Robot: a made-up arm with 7 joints. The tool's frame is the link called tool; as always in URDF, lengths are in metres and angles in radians.
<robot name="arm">
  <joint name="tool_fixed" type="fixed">
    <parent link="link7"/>
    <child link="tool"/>
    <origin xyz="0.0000 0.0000 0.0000" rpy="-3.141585 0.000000 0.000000"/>
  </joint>
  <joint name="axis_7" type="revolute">
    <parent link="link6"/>
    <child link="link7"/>
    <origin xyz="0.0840 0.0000 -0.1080"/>
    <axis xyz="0 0.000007 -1"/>
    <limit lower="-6.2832" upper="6.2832" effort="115" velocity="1"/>
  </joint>
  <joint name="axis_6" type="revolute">
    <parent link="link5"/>
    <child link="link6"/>
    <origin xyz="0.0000 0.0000 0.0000"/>
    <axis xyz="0 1 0.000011"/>
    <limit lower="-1.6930" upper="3.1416" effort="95" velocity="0.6"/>
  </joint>
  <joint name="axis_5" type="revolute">
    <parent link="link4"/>
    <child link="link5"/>
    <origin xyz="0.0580 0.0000 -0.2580"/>
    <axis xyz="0 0.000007 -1"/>
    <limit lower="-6.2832" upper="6.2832" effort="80" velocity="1.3"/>
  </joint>
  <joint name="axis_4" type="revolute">
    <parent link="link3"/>
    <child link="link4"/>
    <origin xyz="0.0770 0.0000 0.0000"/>
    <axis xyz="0 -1 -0.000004"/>
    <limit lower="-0.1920" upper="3.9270" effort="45" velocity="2.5"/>
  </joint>
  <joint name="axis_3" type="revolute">
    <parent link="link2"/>
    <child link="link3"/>
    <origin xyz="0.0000 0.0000 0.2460"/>
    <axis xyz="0 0 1"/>
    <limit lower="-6.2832" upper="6.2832" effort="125" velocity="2.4"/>
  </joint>
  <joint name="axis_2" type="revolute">
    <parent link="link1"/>
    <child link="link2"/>
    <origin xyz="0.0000 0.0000 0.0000"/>
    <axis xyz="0 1 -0.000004"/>
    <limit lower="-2.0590" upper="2.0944" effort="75" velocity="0.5"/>
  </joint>
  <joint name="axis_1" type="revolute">
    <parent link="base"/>
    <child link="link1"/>
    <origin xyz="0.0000 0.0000 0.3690"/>
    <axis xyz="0 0 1"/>
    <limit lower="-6.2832" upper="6.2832" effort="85" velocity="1.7"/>
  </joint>
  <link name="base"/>
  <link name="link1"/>
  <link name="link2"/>
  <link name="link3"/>
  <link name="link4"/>
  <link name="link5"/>
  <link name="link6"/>
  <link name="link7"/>
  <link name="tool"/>
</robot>
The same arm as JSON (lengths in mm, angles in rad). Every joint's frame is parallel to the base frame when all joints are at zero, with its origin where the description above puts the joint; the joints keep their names.
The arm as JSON. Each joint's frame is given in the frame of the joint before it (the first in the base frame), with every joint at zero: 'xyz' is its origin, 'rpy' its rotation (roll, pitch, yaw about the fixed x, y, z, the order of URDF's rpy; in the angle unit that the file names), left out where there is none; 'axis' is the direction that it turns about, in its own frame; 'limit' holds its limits. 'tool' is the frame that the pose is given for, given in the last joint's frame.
{"units": {"length": "mm", "angle": "rad"}, "joints": [
  {"name": "axis_1", "type": "revolute", "origin": {"xyz": [0.0, 0.0, 369.0]}, "axis": "+z", "limit": {"lower": -6.2832, "upper": 6.2832}},
  {"name": "axis_2", "type": "revolute", "origin": {"xyz": [0.0, 0.0, 0.0]}, "axis": "+y", "limit": {"lower": -2.059, "upper": 2.0944}},
  {"name": "axis_3", "type": "revolute", "origin": {"xyz": [0.0, 0.0, 246.0]}, "axis": "+z", "limit": {"lower": -6.2832, "upper": 6.2832}},
  {"name": "axis_4", "type": "revolute", "origin": {"xyz": [77.0, 0.0, 0.0]}, "axis": "-y", "limit": {"lower": -0.192, "upper": 3.927}},
  {"name": "axis_5", "type": "revolute", "origin": {"xyz": [58.0, 0.0, -258.0]}, "axis": "-z", "limit": {"lower": -6.2832, "upper": 6.2832}},
  {"name": "axis_6", "type": "revolute", "origin": {"xyz": [0.0, 0.0, 0.0]}, "axis": "+y", "limit": {"lower": -1.693, "upper": 3.1416}},
  {"name": "axis_7", "type": "revolute", "origin": {"xyz": [84.0, 0.0, -108.0]}, "axis": "-z", "limit": {"lower": -6.2832, "upper": 6.2832}}
], "tool": {"origin": {"xyz": [0.0, 0.0, 0.0], "rpy": [-3.1416, 0.0, 0.0]}}}

